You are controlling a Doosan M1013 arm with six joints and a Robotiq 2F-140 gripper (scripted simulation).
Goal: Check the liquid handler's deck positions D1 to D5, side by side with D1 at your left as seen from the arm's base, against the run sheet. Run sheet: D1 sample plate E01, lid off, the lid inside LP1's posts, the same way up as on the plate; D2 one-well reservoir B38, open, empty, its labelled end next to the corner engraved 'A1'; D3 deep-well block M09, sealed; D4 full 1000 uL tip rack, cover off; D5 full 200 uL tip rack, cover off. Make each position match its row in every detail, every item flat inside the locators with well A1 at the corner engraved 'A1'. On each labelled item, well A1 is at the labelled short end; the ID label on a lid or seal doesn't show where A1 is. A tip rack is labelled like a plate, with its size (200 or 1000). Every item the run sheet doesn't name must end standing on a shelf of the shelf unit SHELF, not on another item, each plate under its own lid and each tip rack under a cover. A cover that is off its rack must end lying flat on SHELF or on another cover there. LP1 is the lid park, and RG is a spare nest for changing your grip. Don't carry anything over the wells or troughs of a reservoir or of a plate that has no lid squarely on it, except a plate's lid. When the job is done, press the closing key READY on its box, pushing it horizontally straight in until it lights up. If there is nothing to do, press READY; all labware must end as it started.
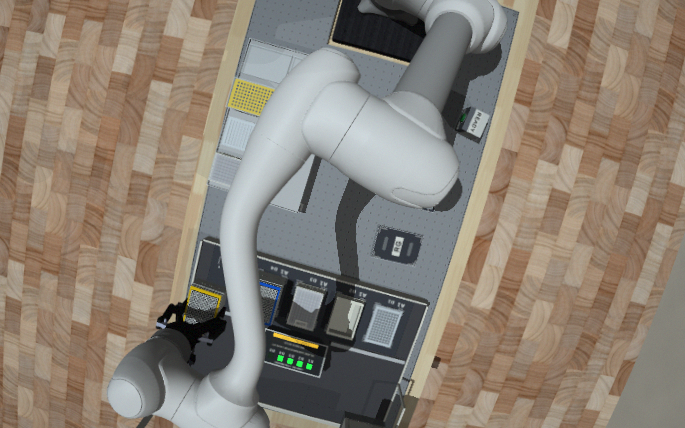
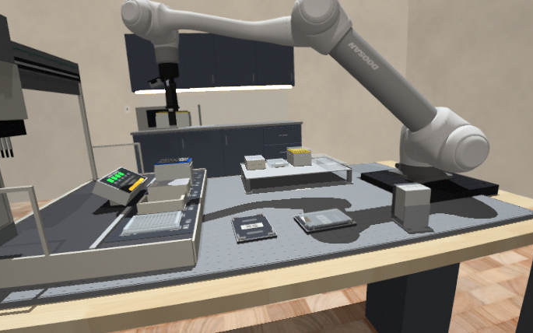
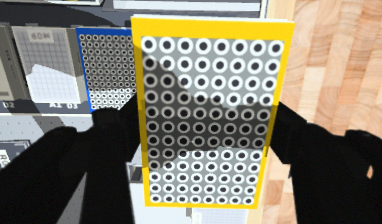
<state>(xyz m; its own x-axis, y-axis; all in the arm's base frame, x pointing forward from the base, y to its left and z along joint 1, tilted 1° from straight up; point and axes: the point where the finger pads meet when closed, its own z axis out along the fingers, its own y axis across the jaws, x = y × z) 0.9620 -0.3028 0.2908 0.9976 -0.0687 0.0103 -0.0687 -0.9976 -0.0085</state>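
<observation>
Now: the yellow-framed tip rack 10 mm behind my hand and 10 mm above it. Round my hand: cream reservoir 30 mm ahead, 370 mm to the left, 240 mm below; then blue-framed tip rack 120 mm to the left, 180 mm below; then shelf unit 490 mm behind, 40 mm to the left, 250 mm below.
</observation>
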